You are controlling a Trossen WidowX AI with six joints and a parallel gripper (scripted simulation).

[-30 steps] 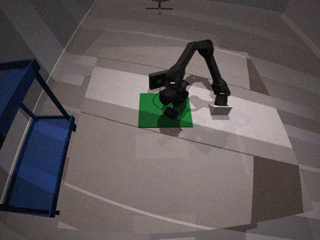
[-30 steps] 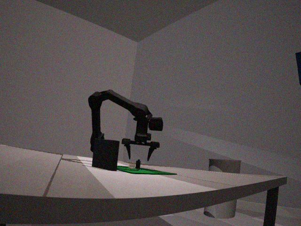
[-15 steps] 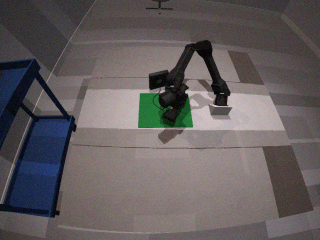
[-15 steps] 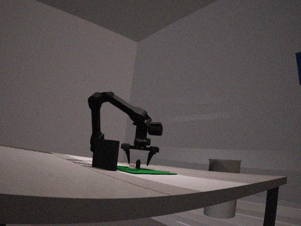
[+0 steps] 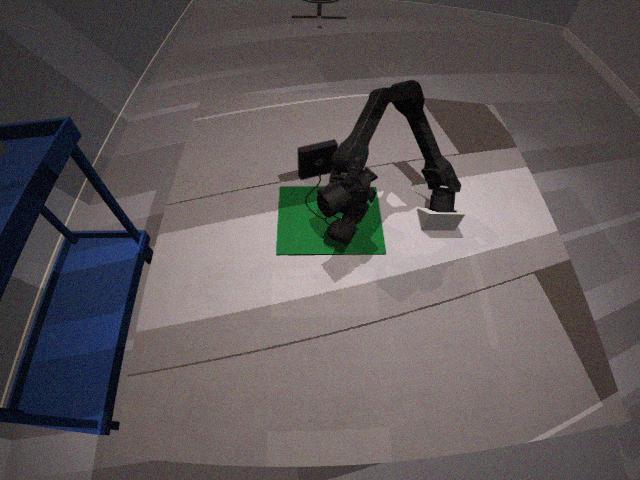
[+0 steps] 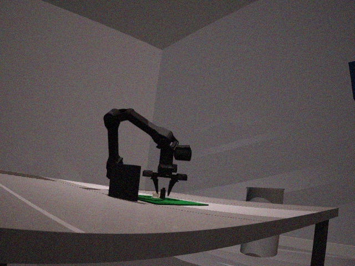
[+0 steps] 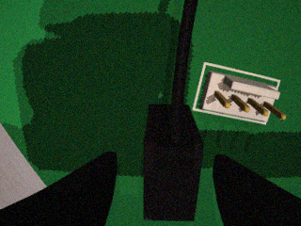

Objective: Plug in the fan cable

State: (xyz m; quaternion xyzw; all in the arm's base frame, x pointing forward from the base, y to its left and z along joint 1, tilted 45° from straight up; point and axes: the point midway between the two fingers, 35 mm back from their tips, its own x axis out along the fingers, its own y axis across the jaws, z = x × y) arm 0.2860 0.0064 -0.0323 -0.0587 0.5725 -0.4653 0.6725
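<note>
My gripper tip is now 10 mm short of the pale header part, 50 mm to the left of it and 10 mm above it. The rest, counted from my gripper tip: white four-pin header (10 mm ahead, 40 mm to the right, 20 mm below); then black plug (10 mm ahead, 10 mm above); then board (50 mm ahead, 60 mm to the right, 30 mm below).
</note>
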